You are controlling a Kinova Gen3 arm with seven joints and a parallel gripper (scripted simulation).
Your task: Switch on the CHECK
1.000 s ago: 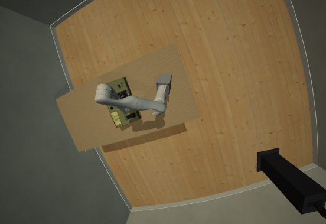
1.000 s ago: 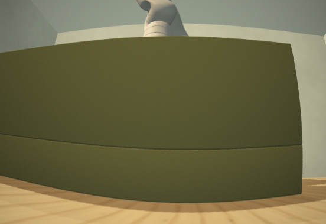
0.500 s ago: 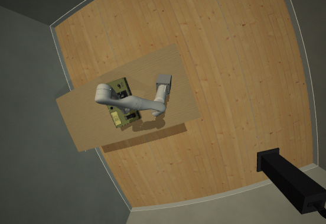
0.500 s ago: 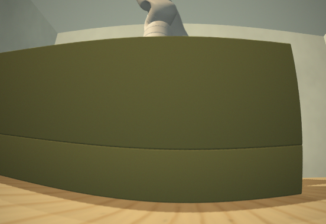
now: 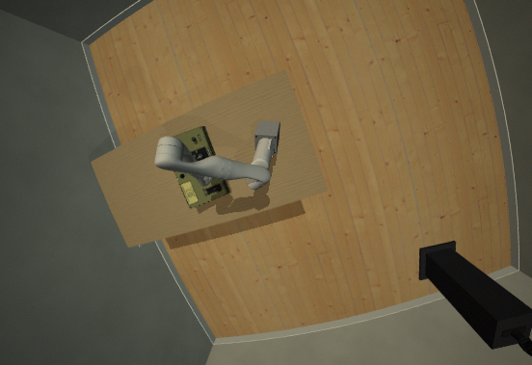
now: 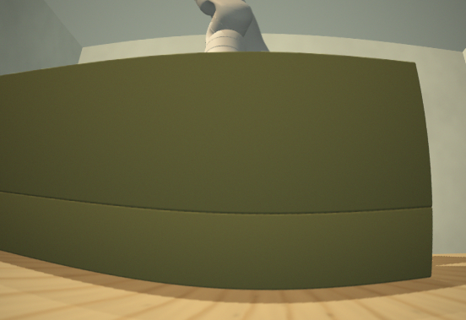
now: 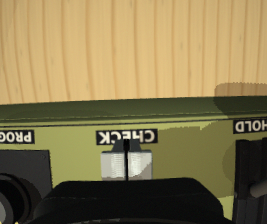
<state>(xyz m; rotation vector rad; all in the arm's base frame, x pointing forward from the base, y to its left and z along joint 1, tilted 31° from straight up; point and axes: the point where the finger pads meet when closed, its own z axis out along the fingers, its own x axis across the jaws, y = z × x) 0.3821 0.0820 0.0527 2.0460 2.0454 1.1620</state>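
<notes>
The check toggle is 5 cm ahead of my hand, 1 cm to the left of it and 1 cm below it. Also, from my hand: black ball lever: 2 cm ahead, 12 cm to the left; mode push button: 9 cm ahead, 23 cm to the right, 1 cm below; olive console: 10 cm ahead, 5 cm to the right, 3 cm below.
</notes>
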